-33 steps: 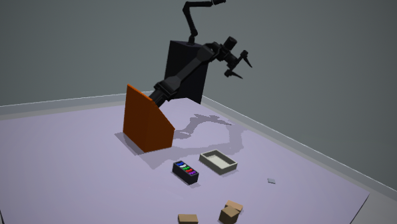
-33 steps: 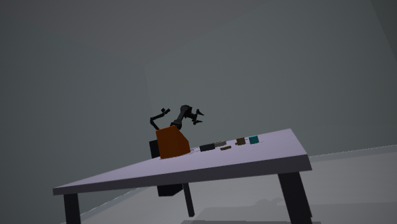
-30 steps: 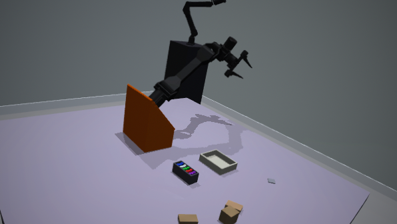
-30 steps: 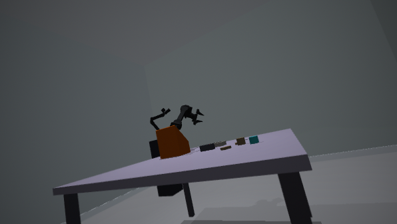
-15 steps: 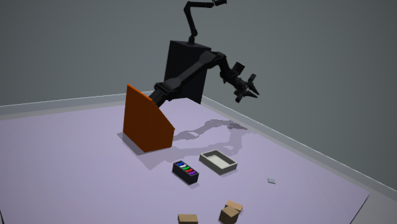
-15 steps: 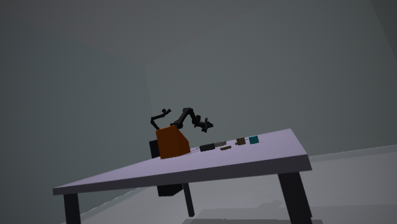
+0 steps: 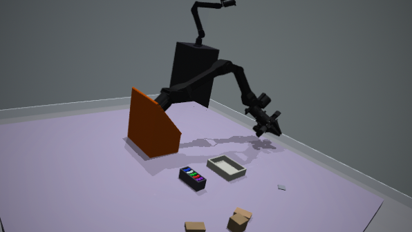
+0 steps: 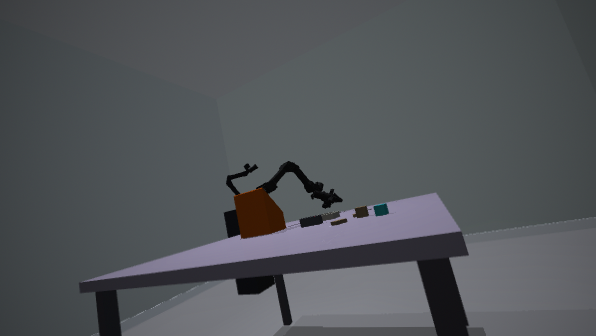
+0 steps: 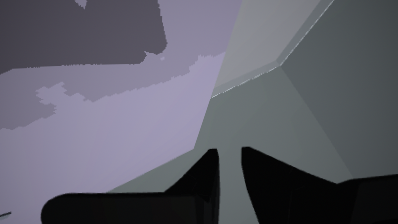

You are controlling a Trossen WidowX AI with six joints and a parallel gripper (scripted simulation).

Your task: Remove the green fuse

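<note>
Right now my gripper tip is 620 mm to the left of the green fuse, 50 mm short of it and 50 mm above it. Also, from my gripper tip: white fuse: 620 mm to the right, 50 mm below, 30 mm ahead; grey tile: 300 mm to the right, 250 mm ahead, 70 mm below; tray: 430 mm to the right, 70 mm below, 40 mm ahead.
</note>
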